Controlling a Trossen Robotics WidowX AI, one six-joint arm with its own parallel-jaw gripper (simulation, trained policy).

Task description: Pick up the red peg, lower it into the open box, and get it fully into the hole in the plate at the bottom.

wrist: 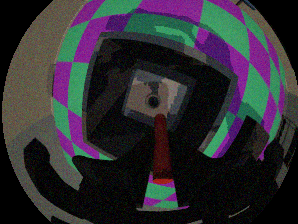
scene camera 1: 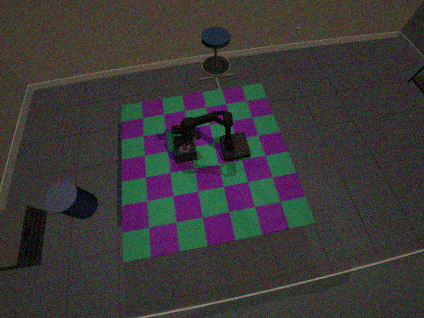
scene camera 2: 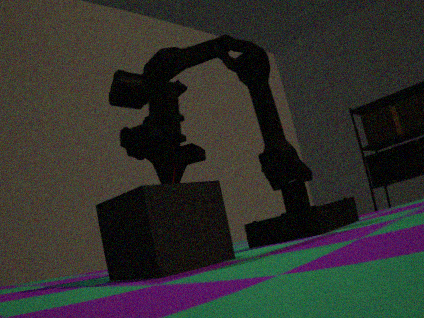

Scene:
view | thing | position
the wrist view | my gripper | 160, 134
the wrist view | dark box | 117, 55
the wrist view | red peg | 162, 162
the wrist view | plate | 141, 106
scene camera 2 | my gripper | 170, 193
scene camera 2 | dark box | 153, 231

